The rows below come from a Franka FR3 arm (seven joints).
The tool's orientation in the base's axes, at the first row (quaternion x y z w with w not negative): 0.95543 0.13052 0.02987 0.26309
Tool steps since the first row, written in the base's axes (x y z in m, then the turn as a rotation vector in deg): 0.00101 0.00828 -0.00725 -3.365 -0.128 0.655; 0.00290 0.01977 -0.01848 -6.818 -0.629 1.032; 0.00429 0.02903 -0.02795 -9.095 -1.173 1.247; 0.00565 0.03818 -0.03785 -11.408 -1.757 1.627; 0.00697 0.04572 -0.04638 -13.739 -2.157 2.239
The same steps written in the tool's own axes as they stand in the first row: 0.00325 -0.01032 0.00226 -3.286 -0.346 -0.923; 0.00825 -0.02512 0.00647 -6.752 -0.546 -1.433; 0.01216 -0.03729 0.01020 -9.094 -0.518 -1.635; 0.01601 -0.04960 0.01436 -11.484 -0.381 -1.964; 0.01938 -0.05988 0.01812 -13.844 -0.283 -2.585
